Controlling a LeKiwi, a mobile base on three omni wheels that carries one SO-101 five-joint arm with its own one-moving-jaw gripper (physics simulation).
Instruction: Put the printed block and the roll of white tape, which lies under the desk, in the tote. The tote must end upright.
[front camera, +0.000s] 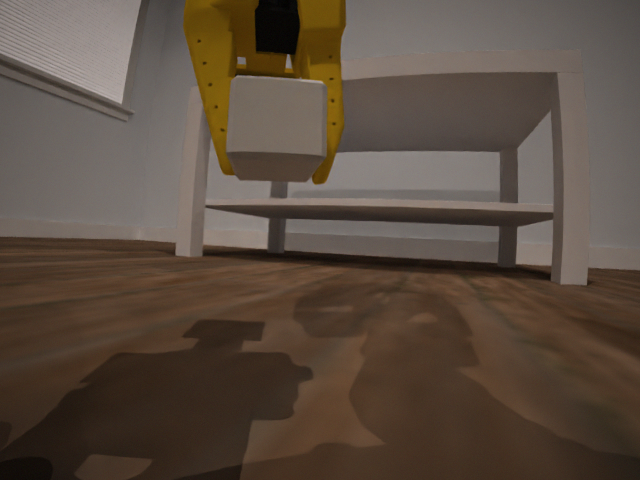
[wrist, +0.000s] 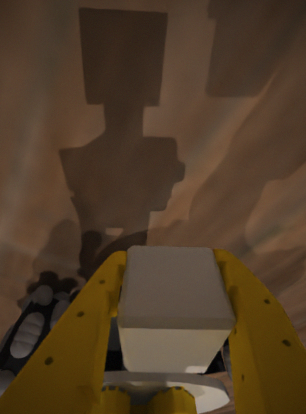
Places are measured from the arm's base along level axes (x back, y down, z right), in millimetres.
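Pixels of known places: end effector, tool point: (front camera: 235, 163) (wrist: 126, 263); arm's base, origin of the base link: (wrist: 141, 393).
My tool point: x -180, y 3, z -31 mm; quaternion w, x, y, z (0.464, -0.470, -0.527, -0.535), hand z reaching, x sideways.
Ahead of a thing's pixels: the offset from my tool point to its top centre. "*": to the spot under its first point. Level surfaces: height alone.
The printed block {dx +13, dy -24, dz +17 mm} (front camera: 277, 116) (wrist: 175, 290) is a pale, off-white cube with bevelled edges, held up above the floor. My yellow gripper (front camera: 273, 175) (wrist: 171, 254) is shut on it, with one jaw pressed on each side. In the front camera view the block hangs in the upper middle, left of centre, in front of the white table. In the wrist view it sits between the jaws at the lower middle. The roll of white tape and the tote do not show in either view.
A white table {* dx -346, dy -102, dz +498 mm} (front camera: 570, 180) with a lower shelf (front camera: 382, 203) stands ahead, its legs on the wooden floor {dy +87 mm} (front camera: 320, 320) (wrist: 30, 125). A window (front camera: 67, 41) is in the wall at the left. In the wrist view part of a base wheel (wrist: 30, 330) shows at the lower left. Shadows lie on the floor.
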